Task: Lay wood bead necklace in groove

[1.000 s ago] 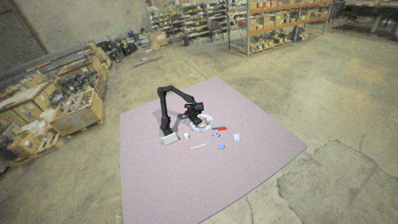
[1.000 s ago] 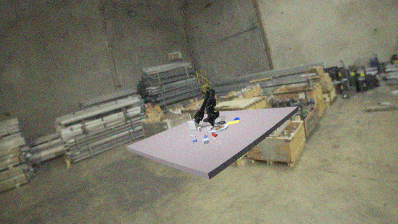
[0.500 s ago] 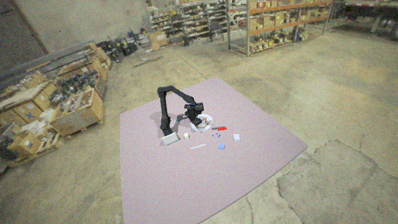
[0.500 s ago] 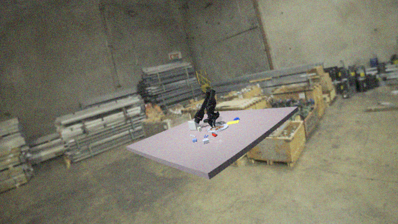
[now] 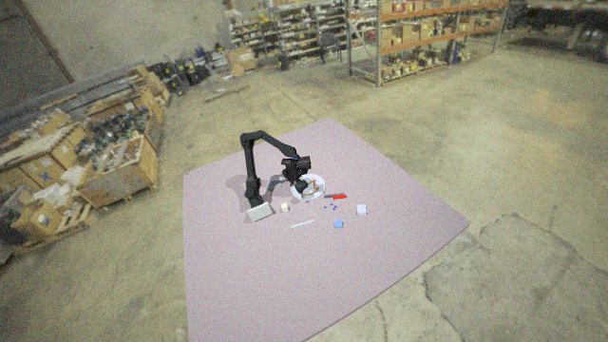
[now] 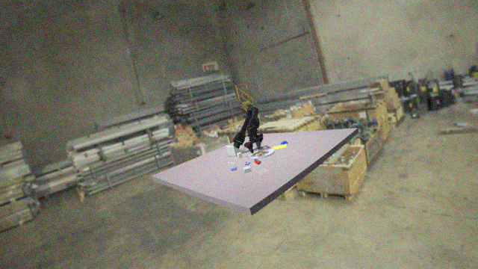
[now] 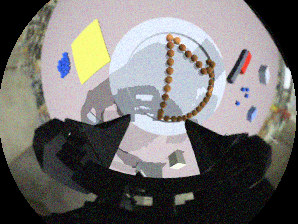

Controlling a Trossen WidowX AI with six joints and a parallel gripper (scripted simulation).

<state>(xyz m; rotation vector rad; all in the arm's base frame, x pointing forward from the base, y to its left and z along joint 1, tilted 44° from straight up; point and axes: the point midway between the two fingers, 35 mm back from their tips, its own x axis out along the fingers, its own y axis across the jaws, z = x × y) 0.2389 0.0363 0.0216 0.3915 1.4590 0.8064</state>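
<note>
My gripper tip is 10 cm past the cream cube and 10 cm to the left of it. Round my gripper tip: white stick 5 cm behind, 22 cm to the right, 2 cm below; grey plate 11 cm behind, 14 cm to the left, 2 cm below; yellow sheet 9 cm ahead, 18 cm to the left, 2 cm below.
</note>
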